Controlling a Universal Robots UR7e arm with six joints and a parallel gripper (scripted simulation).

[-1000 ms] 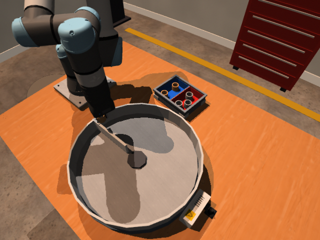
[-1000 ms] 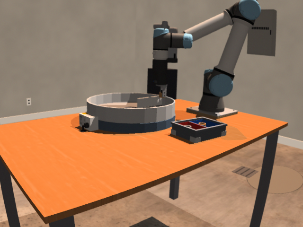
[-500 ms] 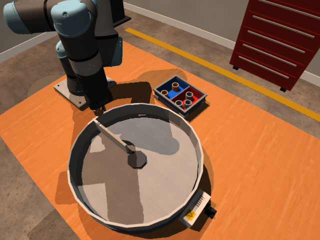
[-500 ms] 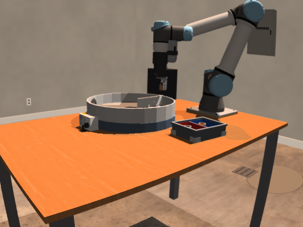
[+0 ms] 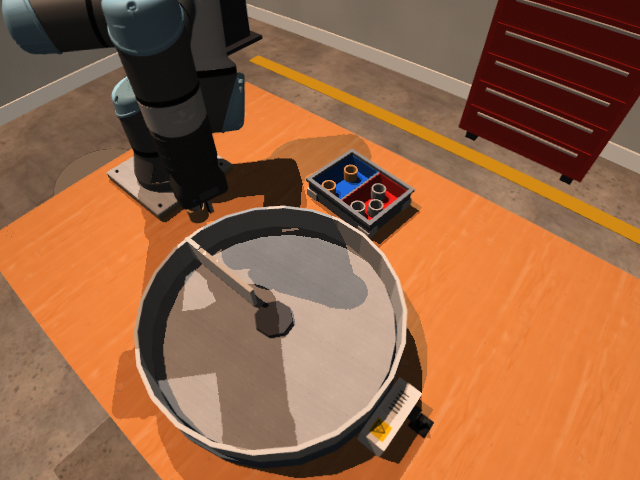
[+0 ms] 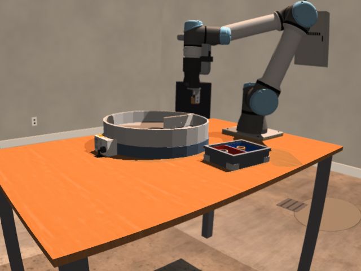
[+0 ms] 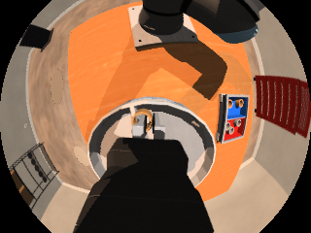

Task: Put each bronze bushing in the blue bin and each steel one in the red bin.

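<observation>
Now: hand 320 mm to the right of the bin, 150 mm above it and 100 mm short of it. The rest, counted from my hand: turntable: 180 mm ahead, 120 mm below, 40 mm to the right.
</observation>
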